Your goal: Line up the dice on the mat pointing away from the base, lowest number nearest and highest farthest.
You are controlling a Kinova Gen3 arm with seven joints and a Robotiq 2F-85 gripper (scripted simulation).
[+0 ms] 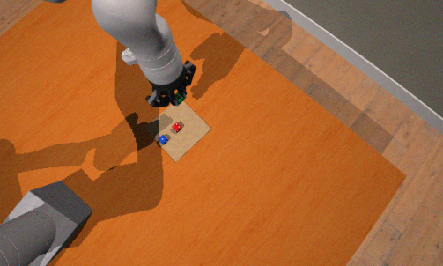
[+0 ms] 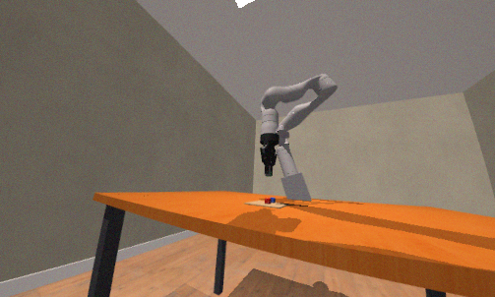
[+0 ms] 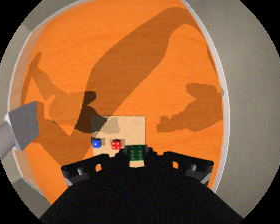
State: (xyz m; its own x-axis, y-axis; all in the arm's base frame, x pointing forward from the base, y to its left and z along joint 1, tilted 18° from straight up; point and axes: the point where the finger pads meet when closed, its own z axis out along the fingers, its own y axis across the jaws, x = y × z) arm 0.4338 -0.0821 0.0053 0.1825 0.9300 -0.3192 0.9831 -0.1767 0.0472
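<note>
My gripper is now 5 cm past the red die, 1 cm to the left of it and 11 cm above it. From my hand the other things lie so: green die: 1 cm below; blue die: 10 cm behind, 11 cm below; tan mat: 5 cm behind, 1 cm to the right, 13 cm below.
</note>
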